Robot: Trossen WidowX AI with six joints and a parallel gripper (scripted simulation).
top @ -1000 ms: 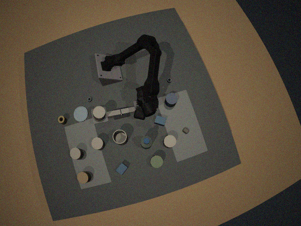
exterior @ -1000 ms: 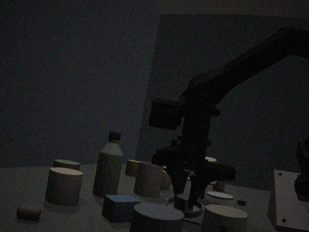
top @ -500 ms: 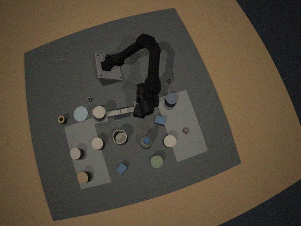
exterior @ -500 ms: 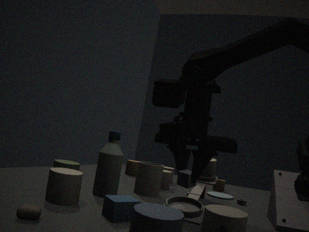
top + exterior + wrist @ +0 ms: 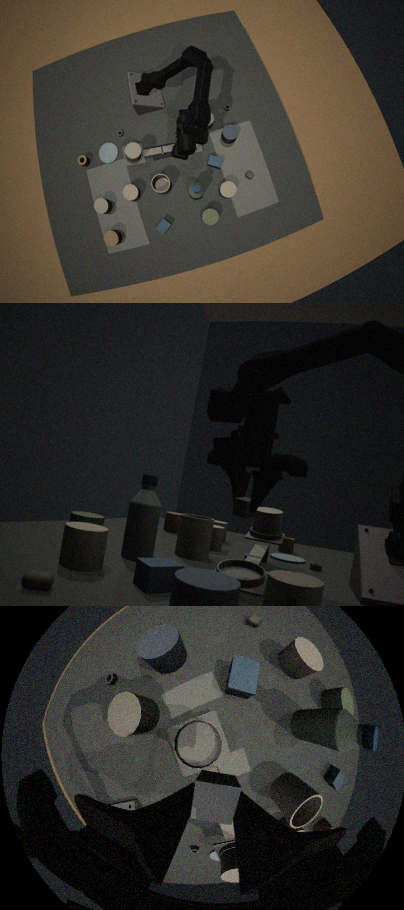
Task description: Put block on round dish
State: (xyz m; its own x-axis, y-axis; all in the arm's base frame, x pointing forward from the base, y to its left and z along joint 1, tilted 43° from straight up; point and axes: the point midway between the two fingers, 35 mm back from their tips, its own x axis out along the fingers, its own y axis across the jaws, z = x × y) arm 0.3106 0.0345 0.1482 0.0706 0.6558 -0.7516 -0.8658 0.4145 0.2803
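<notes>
My gripper tip is 36 cm to the left of the pale blue round dish, 13 cm above it and 9 cm past it. Round my gripper tip: bottle 20 cm ahead, 2 cm below, 1 cm to the right; then balance 10 cm to the right, 10 cm below, 2 cm behind.
</notes>
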